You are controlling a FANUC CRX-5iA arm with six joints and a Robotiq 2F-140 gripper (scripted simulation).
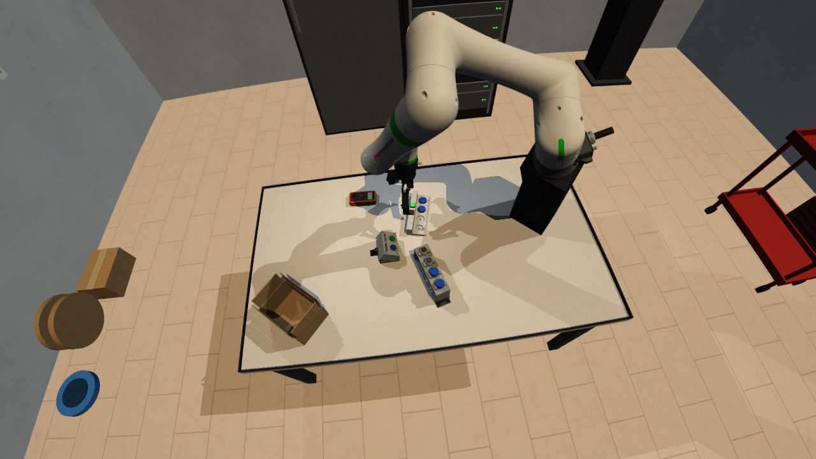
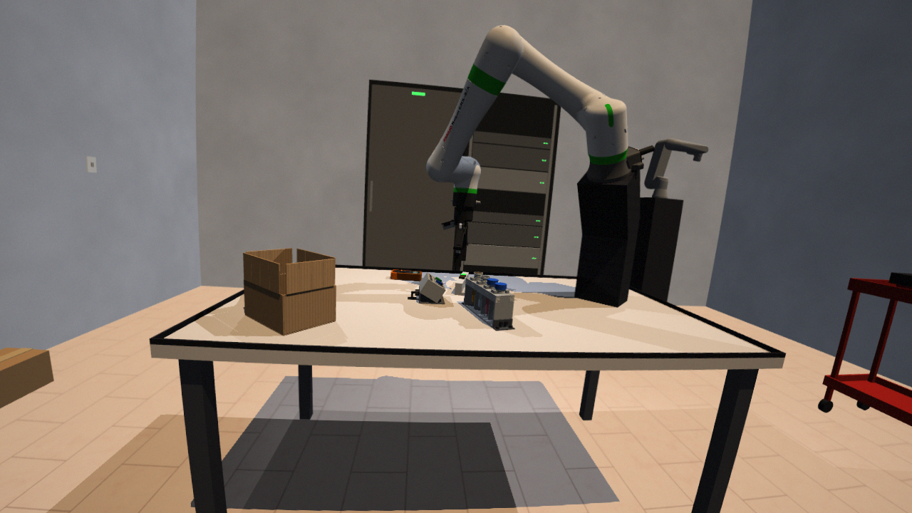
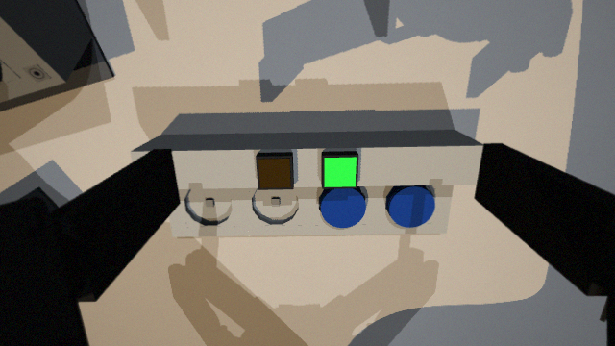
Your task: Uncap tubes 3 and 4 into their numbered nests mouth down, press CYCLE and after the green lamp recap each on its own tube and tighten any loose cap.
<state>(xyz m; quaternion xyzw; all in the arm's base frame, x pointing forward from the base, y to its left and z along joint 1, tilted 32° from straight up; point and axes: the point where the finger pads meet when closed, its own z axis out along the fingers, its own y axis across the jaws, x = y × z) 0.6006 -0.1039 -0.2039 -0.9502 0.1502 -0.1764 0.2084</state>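
The blue cap lies 10 cm below my hand and 6 cm behind it. From my hand the other things lie so: blue cycle key (21 cm to the left, 9 cm ahead, 4 cm below); then key housing (19 cm to the left, 11 cm ahead, 5 cm below); then green ready key (17 cm to the left, 9 cm ahead, 4 cm below).
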